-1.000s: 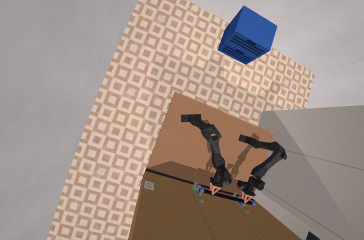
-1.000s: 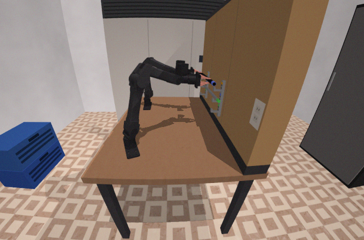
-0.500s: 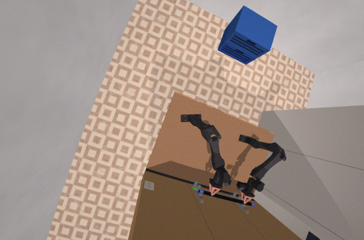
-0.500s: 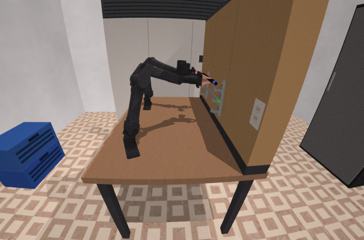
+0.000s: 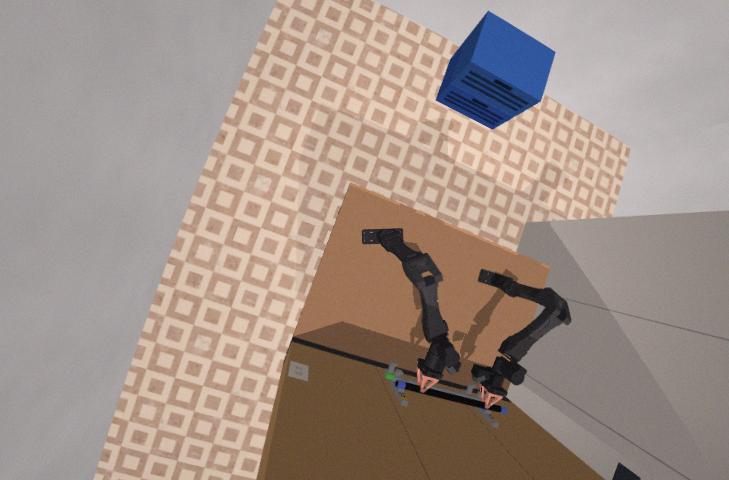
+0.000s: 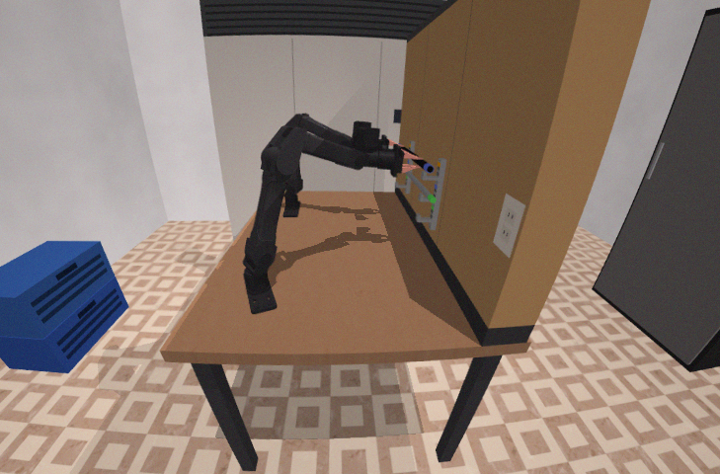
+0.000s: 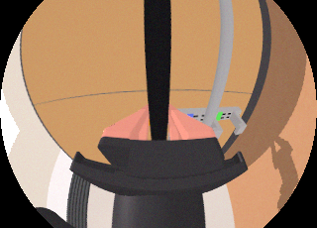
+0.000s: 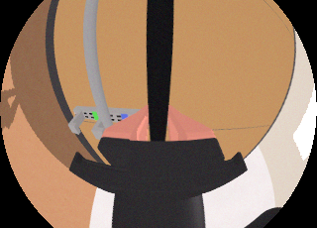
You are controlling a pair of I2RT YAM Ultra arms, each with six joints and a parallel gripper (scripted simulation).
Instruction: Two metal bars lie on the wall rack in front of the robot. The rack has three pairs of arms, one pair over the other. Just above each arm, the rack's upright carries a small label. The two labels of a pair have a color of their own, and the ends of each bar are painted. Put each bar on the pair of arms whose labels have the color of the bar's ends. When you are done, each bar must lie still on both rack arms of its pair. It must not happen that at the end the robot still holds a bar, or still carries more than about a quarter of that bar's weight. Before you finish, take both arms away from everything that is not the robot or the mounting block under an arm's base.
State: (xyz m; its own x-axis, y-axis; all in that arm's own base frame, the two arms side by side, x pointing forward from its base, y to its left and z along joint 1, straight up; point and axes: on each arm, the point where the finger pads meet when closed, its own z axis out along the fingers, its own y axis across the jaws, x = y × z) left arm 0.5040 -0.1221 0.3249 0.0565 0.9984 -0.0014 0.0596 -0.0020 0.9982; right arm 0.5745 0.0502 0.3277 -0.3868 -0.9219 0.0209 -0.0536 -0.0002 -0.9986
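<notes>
Right now my left hand is 1 cm short of the black bar and 15 cm to the left of it. Round my left hand: brown wall panel (13 cm ahead, 20 cm to the right, 10 cm above); then black baseboard (7 cm ahead, 20 cm to the right, 29 cm below).
Right now my right hand is 1 cm short of the black bar and 15 cm to the right of it. From my right hand the other things lie so: brown wall panel (13 cm ahead, 10 cm to the left, 10 cm above); black baseboard (7 cm ahead, 10 cm to the left, 30 cm below).
</notes>
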